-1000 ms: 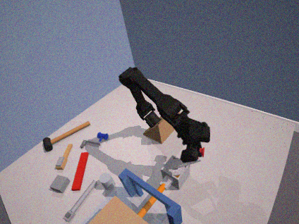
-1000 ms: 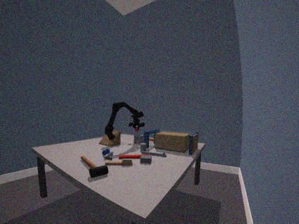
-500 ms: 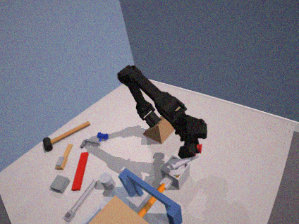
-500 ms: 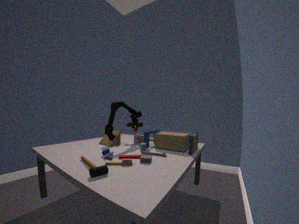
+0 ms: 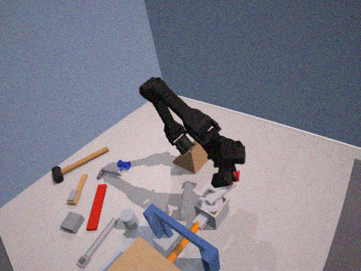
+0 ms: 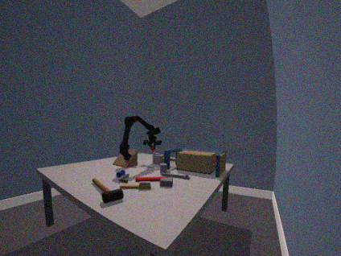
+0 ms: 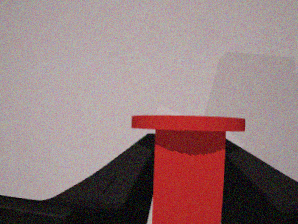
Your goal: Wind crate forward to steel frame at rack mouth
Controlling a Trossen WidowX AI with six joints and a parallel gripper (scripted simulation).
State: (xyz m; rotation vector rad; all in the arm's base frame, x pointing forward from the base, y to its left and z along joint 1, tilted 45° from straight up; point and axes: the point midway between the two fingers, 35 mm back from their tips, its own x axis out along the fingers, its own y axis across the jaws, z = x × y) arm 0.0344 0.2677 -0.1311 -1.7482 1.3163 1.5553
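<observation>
Right now my gripper tip is 50 mm short of the winch handle, 20 mm to the left of it and 30 mm above it. Also, from my gripper tip: red knob (10 mm ahead, 20 mm to the right); grey winch (90 mm ahead, 40 mm to the right, 100 mm below); blue steel frame (270 mm ahead, 10 mm to the right, 30 mm below).
</observation>
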